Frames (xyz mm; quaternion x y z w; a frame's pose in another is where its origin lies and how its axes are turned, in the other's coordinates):
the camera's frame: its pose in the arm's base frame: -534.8 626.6 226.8 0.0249 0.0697 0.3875 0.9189
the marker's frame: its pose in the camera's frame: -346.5 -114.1 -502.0 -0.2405 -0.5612 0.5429 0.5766
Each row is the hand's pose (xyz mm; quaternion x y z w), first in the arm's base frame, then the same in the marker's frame.
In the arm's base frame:
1: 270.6 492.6 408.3 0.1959 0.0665 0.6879 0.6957
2: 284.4 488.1 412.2 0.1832 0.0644 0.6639 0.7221
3: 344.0 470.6 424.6 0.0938 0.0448 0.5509 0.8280
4: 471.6 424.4 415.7 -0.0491 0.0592 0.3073 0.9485
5: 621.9 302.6 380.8 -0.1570 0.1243 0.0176 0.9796
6: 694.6 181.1 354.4 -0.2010 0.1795 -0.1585 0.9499
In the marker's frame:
1: -340.9 -1145.6 -334.5 0.4863 0.3207 -0.3709 0.7232
2: -351.1 -1156.6 -334.1 0.4649 0.3434 -0.3914 0.7161
3: -396.7 -1200.5 -335.9 0.3471 0.4572 -0.4564 0.6798
4: -516.0 -1265.4 -343.3 0.1578 0.6244 -0.5500 0.5318
5: -700.4 -1318.3 -300.4 -0.0045 0.7303 -0.6185 0.2899
6: -823.9 -1332.7 -227.6 -0.0816 0.7565 -0.6382 0.1171

